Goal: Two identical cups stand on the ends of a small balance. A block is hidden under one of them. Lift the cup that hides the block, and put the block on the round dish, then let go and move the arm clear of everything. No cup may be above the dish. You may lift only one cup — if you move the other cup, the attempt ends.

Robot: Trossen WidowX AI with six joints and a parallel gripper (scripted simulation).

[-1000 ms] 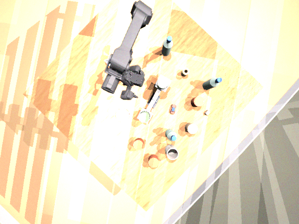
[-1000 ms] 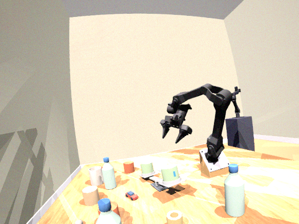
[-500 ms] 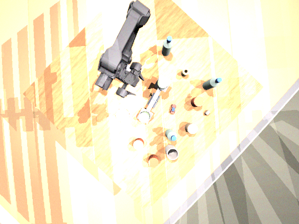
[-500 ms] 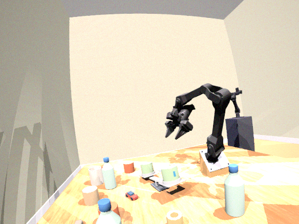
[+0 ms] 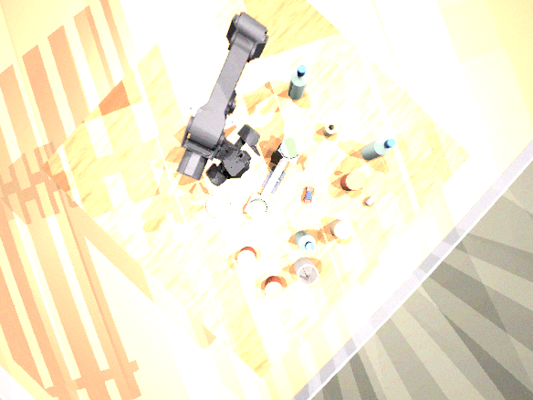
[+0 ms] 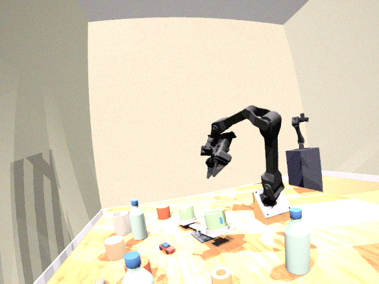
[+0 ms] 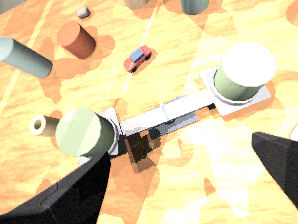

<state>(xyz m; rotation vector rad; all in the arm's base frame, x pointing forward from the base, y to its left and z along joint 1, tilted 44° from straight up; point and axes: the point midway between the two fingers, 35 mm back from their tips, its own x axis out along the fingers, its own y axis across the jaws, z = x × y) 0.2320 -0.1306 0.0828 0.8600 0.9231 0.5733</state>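
Now: the grey block 18 cm below my gripper tip, 11 cm ahead of it and 8 cm to the right of it. The rest, counted from my gripper tip: round dish 22 cm below, 20 cm to the right, 1 cm behind; then ring 35 cm to the left, 20 cm below, 7 cm ahead; then red toy car 21 cm below, 21 cm ahead, 11 cm to the left.
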